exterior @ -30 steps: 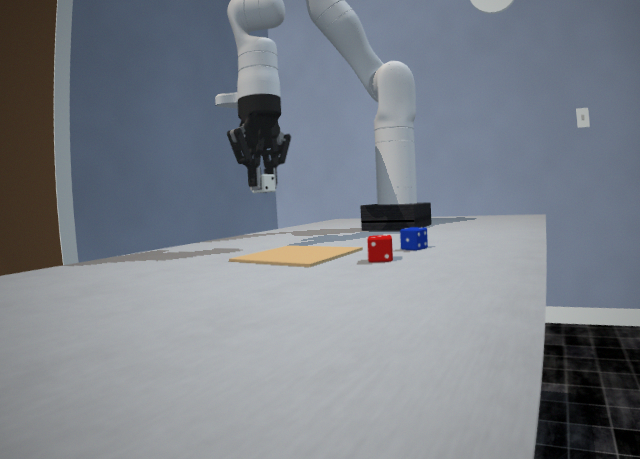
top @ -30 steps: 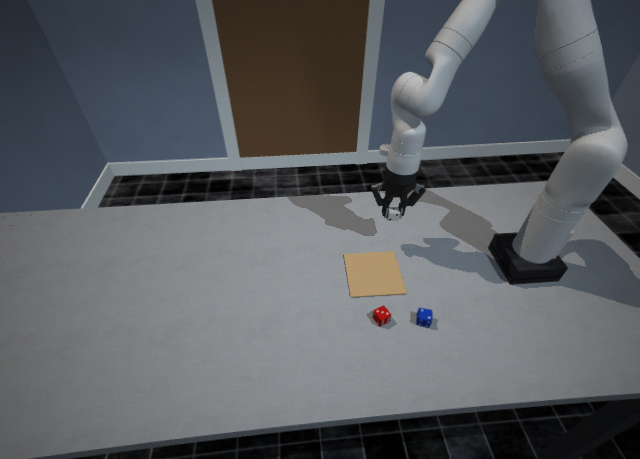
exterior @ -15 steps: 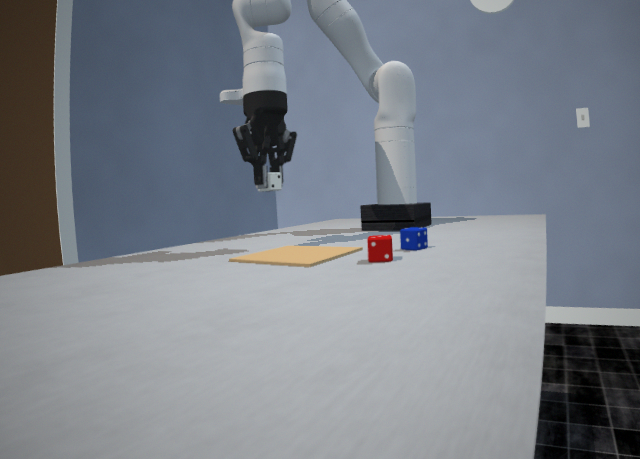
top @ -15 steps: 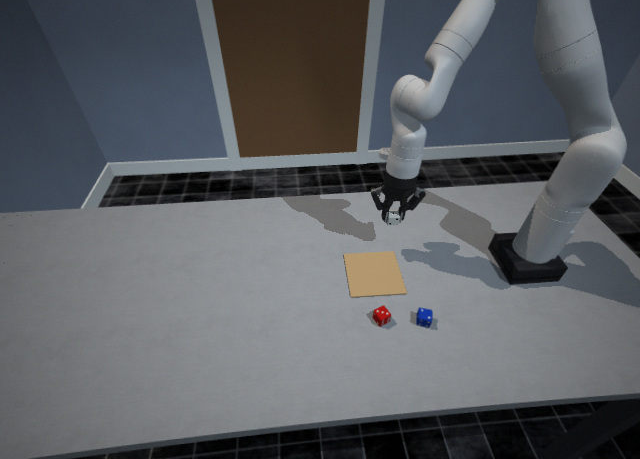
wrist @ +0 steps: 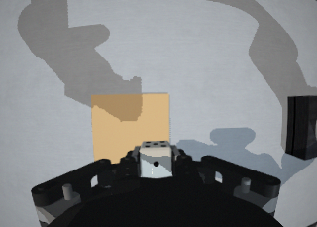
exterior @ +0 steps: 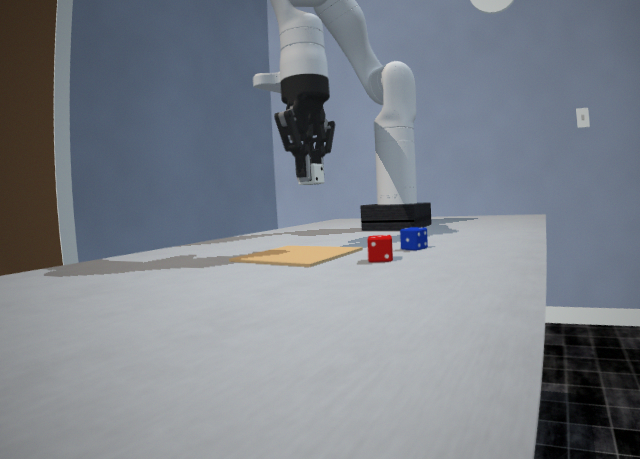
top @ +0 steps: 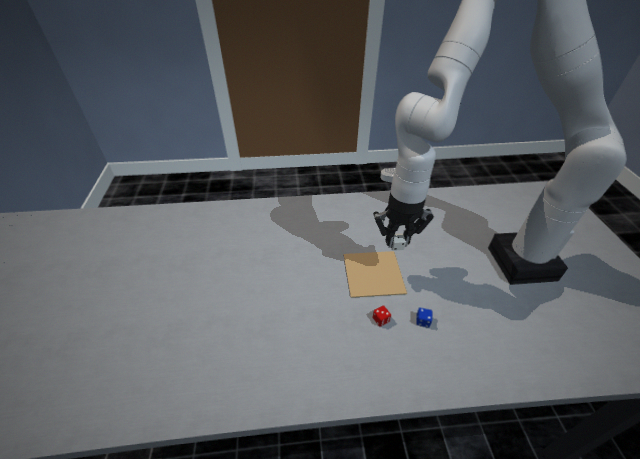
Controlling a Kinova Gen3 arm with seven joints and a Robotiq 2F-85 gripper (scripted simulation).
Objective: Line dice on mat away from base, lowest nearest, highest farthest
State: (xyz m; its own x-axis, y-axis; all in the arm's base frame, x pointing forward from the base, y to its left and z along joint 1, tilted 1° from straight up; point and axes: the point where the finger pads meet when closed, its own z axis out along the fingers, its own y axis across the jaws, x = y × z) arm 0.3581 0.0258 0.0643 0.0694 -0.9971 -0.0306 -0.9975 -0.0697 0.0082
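Now: hand 120 mm above the tan mat and 50 mm short of it. Also, from my hand: white die: 10 mm below; then blue die: 140 mm to the left, 110 mm below, 50 mm behind; then red die: 140 mm to the left, 110 mm below, 50 mm ahead.
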